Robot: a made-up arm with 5 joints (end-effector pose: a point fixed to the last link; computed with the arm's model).
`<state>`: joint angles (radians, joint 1 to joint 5).
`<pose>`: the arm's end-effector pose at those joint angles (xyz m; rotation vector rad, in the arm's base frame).
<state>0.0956 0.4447 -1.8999 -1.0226 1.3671</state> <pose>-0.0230 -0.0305 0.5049 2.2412 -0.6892 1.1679</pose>
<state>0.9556 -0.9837 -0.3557 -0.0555 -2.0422</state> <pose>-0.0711 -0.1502 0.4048 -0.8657 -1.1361 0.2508</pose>
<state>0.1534 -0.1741 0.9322 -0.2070 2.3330</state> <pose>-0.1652 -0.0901 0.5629 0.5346 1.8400 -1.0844</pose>
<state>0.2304 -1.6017 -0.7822 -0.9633 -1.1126</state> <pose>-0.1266 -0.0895 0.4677 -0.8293 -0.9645 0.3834</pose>
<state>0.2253 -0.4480 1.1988 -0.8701 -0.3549</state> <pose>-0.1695 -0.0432 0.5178 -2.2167 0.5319 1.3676</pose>
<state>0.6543 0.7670 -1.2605 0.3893 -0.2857</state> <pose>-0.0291 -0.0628 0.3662 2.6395 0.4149 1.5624</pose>
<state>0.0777 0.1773 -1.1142 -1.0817 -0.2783</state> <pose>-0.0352 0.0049 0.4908 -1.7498 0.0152 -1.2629</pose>
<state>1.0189 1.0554 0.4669 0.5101 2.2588</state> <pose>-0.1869 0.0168 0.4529 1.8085 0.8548 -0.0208</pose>
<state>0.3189 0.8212 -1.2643 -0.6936 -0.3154</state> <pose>0.0024 -0.0157 0.4688 -1.8719 0.2702 -1.8650</pose>
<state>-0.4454 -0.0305 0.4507 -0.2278 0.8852</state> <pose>-0.1787 -0.0655 0.5747 -1.9031 -1.1254 2.1101</pose>
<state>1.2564 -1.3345 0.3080 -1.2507 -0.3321</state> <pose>-0.0673 -0.0674 0.4337 -2.3428 -1.0526 -0.7236</pose>
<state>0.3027 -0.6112 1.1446 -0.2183 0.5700</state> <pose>-0.1785 -0.1408 0.5679 1.7693 1.3524 -2.0784</pose>
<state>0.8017 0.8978 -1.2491 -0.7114 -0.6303</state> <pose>0.0061 -0.0147 0.5243 -0.9469 0.1161 -2.2040</pose>
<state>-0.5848 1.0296 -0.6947 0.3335 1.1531</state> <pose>-0.1982 -0.0227 0.4596 1.7910 0.4035 -1.3000</pose>
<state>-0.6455 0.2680 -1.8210 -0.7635 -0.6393</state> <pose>-0.0412 -0.0139 0.4353 -1.9149 -0.5075 -1.2181</pose>
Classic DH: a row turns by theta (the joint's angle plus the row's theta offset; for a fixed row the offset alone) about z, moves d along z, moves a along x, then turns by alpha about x. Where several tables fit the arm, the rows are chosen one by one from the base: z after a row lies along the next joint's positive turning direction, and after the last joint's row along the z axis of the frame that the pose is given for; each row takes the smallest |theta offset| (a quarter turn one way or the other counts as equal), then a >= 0, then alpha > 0; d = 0 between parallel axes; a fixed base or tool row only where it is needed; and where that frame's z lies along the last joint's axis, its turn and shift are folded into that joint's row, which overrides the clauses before.
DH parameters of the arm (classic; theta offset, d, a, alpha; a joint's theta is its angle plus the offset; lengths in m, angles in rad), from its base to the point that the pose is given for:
base (fixed): 0.2515 0.4988 -0.0925 1.5576
joint 1: 0 0.0558 0.0245 1.584
joint 2: 0.2671 -0.0155 -0.0338 1.574
joint 3: 0 -0.0636 -0.0032 1.5676
joint 4: -1.21 -0.1077 -0.0932 0.8297
joint 5: -0.5281 0.1178 0.0087 1.6708
tool (fixed): -2.1442 0.0192 0 0

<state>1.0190 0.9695 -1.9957 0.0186 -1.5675</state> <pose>0.0291 -0.0869 0.4970 -0.6332 -1.0515 -2.6280</pose>
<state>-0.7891 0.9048 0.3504 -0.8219 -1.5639</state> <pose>-0.0530 0.0249 0.4503 -1.2917 2.0694 -1.0458</pose>
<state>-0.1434 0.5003 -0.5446 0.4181 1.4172</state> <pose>-0.1997 -0.0797 0.4419 1.6542 0.9436 -0.6845</pose>
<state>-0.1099 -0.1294 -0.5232 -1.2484 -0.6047</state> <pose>-0.0588 0.0070 0.4844 -1.6843 0.4162 -0.5764</pose>
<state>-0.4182 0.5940 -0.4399 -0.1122 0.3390</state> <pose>-0.1801 -0.0077 0.4532 -2.9302 -0.1332 0.8405</pose>
